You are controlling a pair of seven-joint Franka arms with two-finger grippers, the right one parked.
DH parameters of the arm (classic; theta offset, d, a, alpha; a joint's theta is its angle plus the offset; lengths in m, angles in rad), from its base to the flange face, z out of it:
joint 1: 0 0.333 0 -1.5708
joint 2: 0 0 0 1.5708
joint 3: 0 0.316 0.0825 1.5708
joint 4: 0 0 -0.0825 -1.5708
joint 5: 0 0.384 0 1.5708
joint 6: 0 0 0.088 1.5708
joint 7: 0 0.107 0 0
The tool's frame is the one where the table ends.
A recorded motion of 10 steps. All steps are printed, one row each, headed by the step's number.
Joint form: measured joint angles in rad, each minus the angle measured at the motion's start. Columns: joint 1, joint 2, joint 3, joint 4, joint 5, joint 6, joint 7.
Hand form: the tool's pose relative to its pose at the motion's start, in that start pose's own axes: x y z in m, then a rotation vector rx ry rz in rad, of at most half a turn. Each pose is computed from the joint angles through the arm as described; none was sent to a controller.
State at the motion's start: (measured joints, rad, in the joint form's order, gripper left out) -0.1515 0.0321 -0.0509 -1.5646 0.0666 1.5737 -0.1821
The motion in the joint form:
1: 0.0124 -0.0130 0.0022 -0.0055 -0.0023 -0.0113 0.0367
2: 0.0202 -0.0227 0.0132 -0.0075 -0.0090 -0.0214 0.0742
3: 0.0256 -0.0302 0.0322 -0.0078 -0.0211 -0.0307 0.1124
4: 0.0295 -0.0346 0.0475 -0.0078 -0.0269 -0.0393 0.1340
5: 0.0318 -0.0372 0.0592 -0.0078 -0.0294 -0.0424 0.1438
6: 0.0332 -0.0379 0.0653 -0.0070 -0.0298 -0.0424 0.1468
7: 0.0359 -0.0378 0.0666 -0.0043 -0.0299 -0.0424 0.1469
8: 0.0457 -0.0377 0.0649 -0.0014 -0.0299 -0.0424 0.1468
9: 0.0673 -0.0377 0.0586 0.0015 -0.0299 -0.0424 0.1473
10: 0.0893 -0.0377 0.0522 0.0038 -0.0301 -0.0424 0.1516
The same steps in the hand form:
1: -0.0038 -0.0088 -0.0031 -0.0012 -0.0050 0.0217
2: -0.0063 -0.0192 -0.0059 -0.0073 -0.0095 0.0400
3: -0.0079 -0.0319 -0.0082 -0.0195 -0.0141 0.0537
4: -0.0091 -0.0421 -0.0092 -0.0254 -0.0196 0.0561
5: -0.0095 -0.0497 -0.0098 -0.0284 -0.0210 0.0519
6: -0.0094 -0.0538 -0.0103 -0.0291 -0.0198 0.0474
7: -0.0092 -0.0561 -0.0113 -0.0294 -0.0175 0.0434
8: -0.0088 -0.0606 -0.0124 -0.0297 -0.0151 0.0350
9: -0.0083 -0.0690 -0.0131 -0.0301 -0.0130 0.0201
10: -0.0079 -0.0776 -0.0136 -0.0307 -0.0115 0.0087

